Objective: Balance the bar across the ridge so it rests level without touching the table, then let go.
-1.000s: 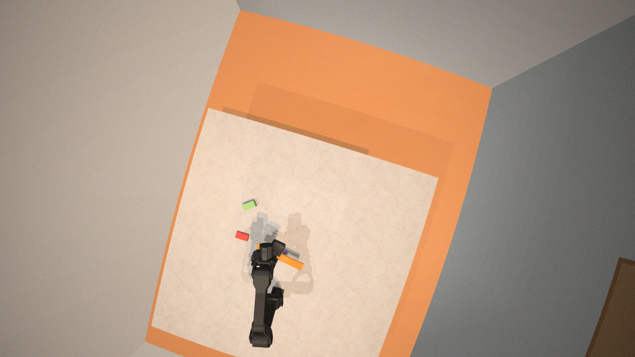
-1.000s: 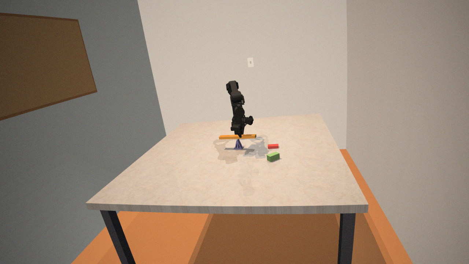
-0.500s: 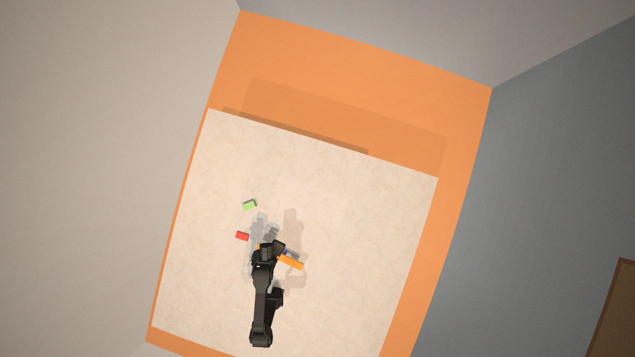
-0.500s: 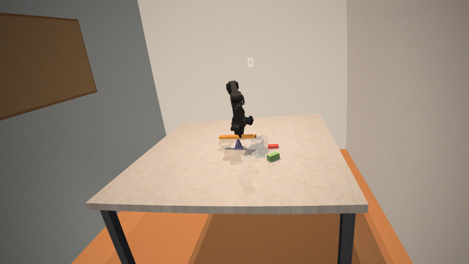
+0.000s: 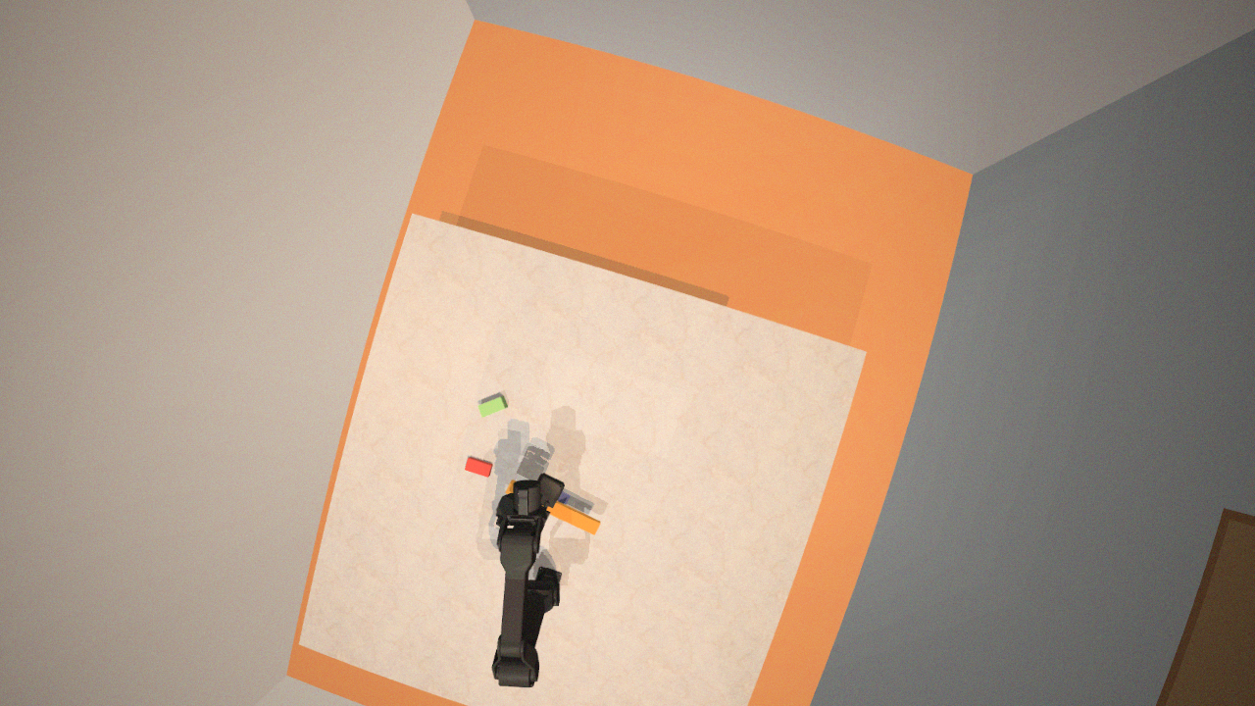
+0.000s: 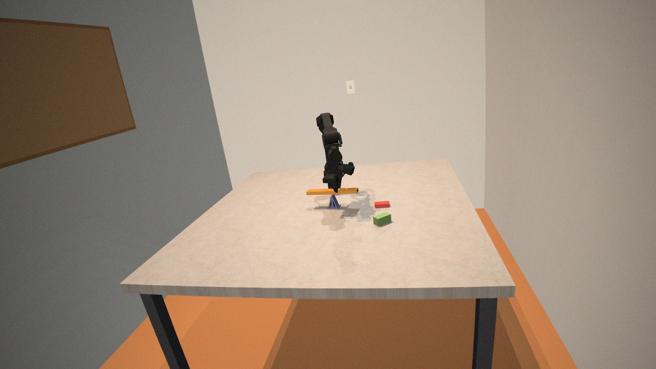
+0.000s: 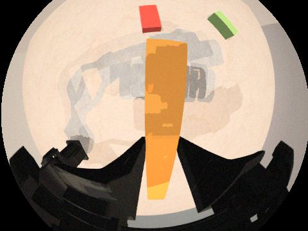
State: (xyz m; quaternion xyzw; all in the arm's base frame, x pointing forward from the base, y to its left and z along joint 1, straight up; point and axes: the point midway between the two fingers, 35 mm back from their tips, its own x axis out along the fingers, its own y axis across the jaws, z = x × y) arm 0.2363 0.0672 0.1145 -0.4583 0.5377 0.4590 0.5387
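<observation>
My gripper tip is now 3 cm to the left of the long orange bar. Round my gripper tip: green block 18 cm ahead, 20 cm to the left, 6 cm below; then red block 1 cm ahead, 20 cm to the left, 7 cm below.
</observation>
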